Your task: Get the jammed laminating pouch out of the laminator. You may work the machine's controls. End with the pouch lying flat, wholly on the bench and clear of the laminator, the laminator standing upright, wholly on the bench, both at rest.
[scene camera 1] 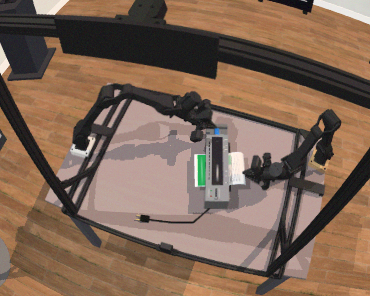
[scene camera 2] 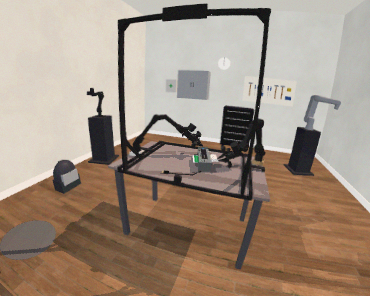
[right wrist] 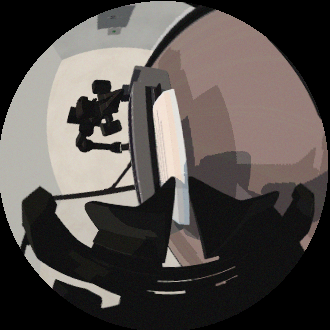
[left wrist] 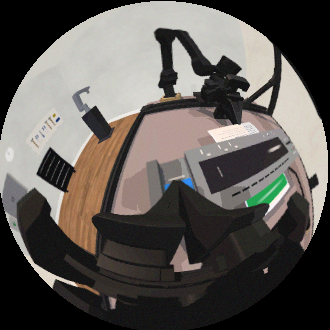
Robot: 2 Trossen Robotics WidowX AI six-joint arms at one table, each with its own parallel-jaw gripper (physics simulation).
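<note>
The grey laminator stands upright on the bench. The pouch runs through it: its white printed, curved part sticks out on the right in scene camera 1, and its green part shows on the left. My right gripper is shut on the pouch's outer edge. My left gripper is shut and empty, right by the blue part at the laminator's far end. Whether its tips touch that part is not clear.
The laminator's black cord lies on the bench, its plug loose at the left front. Black frame rails run along the bench edges, and frame posts rise at the corners. Both arms reach in from the sides.
</note>
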